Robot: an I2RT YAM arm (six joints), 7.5 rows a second.
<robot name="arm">
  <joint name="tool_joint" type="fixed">
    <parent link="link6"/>
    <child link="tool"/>
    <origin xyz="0 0 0" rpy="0 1.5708 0"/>
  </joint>
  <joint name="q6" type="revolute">
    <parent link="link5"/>
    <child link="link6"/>
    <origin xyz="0.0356 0 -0.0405" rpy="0 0 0"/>
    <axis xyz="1 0 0"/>
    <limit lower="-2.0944" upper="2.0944"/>
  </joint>
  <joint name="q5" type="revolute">
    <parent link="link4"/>
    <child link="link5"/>
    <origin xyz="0.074 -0.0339 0.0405" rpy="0 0 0"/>
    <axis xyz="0 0 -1"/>
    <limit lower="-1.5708" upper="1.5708"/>
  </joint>
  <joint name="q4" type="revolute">
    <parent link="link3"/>
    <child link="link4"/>
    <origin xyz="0.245 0.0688 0.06" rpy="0 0 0"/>
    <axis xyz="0 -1 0"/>
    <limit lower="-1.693" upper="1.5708"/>
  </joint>
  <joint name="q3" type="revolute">
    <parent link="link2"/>
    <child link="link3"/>
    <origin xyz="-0.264 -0.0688 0" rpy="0 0 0"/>
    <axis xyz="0 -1 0"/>
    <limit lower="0" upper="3.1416"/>
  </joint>
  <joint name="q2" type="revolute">
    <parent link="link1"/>
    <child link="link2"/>
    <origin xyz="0.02 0.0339 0.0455" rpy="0 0 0"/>
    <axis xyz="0 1 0"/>
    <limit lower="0" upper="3.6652"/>
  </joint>
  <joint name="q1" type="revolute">
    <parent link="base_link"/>
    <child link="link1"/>
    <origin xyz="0 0 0.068" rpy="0 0 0"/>
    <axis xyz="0 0 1"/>
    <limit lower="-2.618" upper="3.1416"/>
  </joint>
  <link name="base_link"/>
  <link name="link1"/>
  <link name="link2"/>
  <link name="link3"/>
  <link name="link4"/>
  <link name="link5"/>
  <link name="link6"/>
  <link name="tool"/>
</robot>
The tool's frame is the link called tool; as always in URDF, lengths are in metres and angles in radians.
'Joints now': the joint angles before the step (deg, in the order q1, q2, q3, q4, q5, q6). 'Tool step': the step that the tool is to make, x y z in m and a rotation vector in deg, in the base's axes. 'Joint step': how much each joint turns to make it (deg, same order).
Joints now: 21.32, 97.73, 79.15, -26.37, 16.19, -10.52
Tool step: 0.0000, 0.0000, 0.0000, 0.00, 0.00, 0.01
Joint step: 0.00, 0.00, 0.00, 0.00, -0.01, -0.01
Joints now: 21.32, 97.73, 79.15, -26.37, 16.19, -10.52
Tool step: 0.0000, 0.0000, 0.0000, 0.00, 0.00, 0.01
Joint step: 0.00, 0.00, 0.00, 0.00, -0.01, -0.01
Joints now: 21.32, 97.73, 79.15, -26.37, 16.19, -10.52
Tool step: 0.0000, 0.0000, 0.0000, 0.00, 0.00, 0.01
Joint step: 0.00, 0.00, 0.00, 0.00, -0.01, -0.01
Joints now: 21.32, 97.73, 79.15, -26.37, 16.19, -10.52
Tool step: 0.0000, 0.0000, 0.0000, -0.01, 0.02, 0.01
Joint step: 0.00, 0.01, 0.01, -0.03, -0.01, -0.01
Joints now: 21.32, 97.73, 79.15, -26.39, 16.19, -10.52
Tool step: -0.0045, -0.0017, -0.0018, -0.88, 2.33, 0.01
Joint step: 0.01, -0.33, -0.04, -2.78, -0.02, 0.02
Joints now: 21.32, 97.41, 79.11, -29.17, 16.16, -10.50
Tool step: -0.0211, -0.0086, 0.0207, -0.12, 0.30, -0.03
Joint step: -0.06, -5.04, -0.69, -4.67, -0.02, -0.02
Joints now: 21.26, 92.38, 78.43, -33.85, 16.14, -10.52
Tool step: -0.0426, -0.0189, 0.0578, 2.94, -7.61, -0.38
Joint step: -0.40, -11.40, -0.04, -3.20, -0.02, -0.01
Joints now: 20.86, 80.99, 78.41, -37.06, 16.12, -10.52
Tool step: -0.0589, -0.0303, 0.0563, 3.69, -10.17, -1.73
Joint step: -1.72, -13.30, 0.08, -2.56, 0.02, 0.00
